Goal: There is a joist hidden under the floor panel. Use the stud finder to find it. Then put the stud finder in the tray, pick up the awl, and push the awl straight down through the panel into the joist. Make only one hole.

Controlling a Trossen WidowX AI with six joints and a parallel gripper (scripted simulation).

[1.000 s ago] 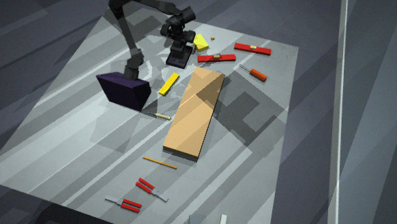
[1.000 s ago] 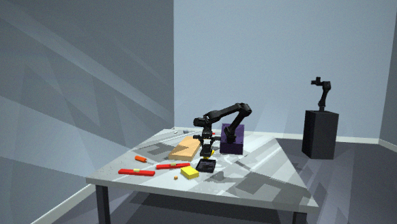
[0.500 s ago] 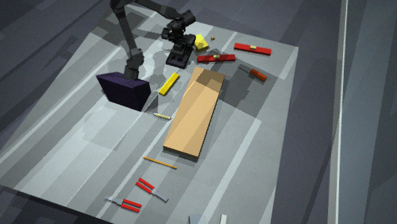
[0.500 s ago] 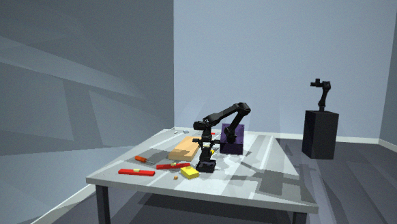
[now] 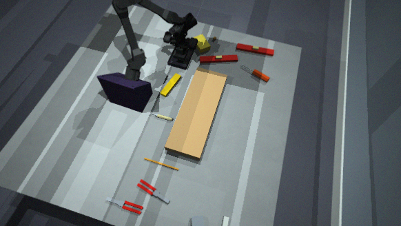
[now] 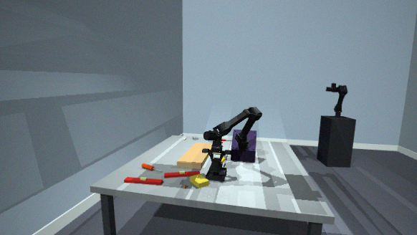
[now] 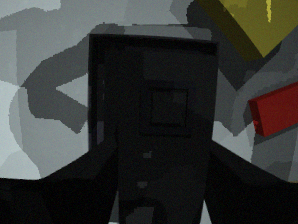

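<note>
The tray is 1 cm behind my gripper tip, 1 cm to the right of it and 6 cm below it. From my gripper tip the other things lie so: yellow block 10 cm ahead, 12 cm to the left, 6 cm below; then stud finder 1 cm to the left, 2 cm above; then yellow bar 2 cm behind, 23 cm to the right, 7 cm below.
</note>
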